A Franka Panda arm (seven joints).
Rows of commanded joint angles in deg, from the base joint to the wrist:
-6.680 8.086 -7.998 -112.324 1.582 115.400 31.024
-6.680 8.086 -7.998 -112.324 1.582 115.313 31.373
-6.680 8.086 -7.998 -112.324 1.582 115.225 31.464
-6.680 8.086 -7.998 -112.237 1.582 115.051 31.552
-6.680 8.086 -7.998 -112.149 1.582 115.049 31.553
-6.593 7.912 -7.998 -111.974 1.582 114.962 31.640
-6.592 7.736 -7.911 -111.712 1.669 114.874 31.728
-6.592 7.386 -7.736 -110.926 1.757 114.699 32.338
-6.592 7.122 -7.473 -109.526 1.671 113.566 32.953
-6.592 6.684 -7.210 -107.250 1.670 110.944 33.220
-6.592 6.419 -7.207 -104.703 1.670 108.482 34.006
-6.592 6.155 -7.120 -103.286 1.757 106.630 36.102
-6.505 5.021 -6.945 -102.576 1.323 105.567 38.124
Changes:
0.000 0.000 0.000 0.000 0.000 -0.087 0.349
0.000 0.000 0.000 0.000 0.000 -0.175 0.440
0.000 0.000 0.000 0.087 0.000 -0.349 0.528
0.000 0.000 0.000 0.175 0.000 -0.351 0.529
0.087 -0.174 0.000 0.350 0.000 -0.438 0.616
0.088 -0.350 0.087 0.612 0.087 -0.526 0.704
0.088 -0.700 0.262 1.398 0.175 -0.701 1.314
0.088 -0.964 0.525 2.798 0.089 -1.834 1.929
0.088 -1.402 0.788 5.074 0.088 -4.456 2.196
0.088 -1.667 0.791 7.621 0.088 -6.918 2.982
0.088 -1.931 0.878 9.038 0.175 -8.770 5.078
0.175 -3.065 1.053 9.748 -0.259 -9.833 7.100

